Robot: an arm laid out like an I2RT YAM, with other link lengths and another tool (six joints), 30 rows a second.
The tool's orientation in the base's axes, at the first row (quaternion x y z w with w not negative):
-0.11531, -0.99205, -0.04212, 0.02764
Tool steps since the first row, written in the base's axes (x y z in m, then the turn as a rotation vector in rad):
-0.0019, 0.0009, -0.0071, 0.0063, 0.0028, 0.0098
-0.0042, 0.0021, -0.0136, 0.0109, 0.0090, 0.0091
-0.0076, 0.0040, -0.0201, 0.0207, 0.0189, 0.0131
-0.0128, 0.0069, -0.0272, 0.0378, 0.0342, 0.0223
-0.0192, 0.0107, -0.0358, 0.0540, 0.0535, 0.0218
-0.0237, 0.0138, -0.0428, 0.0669, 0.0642, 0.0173
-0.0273, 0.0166, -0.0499, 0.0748, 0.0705, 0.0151
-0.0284, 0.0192, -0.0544, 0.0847, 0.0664, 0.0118
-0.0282, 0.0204, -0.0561, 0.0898, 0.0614, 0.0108
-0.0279, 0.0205, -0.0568, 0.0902, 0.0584, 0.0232
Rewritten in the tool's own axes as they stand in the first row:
0.0016, -0.0001, 0.0072, -0.0049, 0.0049, -0.0098
0.0037, 0.0000, 0.0139, -0.0080, 0.0120, -0.0087
0.0070, 0.0006, 0.0207, -0.0150, 0.0241, -0.0123
0.0122, 0.0016, 0.0283, -0.0276, 0.0436, -0.0208
0.0188, 0.0032, 0.0374, -0.0390, 0.0661, -0.0193
0.0234, 0.0046, 0.0449, -0.0494, 0.0791, -0.0145
0.0271, 0.0059, 0.0524, -0.0558, 0.0868, -0.0121
0.0284, 0.0079, 0.0571, -0.0665, 0.0849, -0.0096
0.0284, 0.0089, 0.0589, -0.0727, 0.0811, -0.0093
0.0281, 0.0090, 0.0596, -0.0729, 0.0793, -0.0219

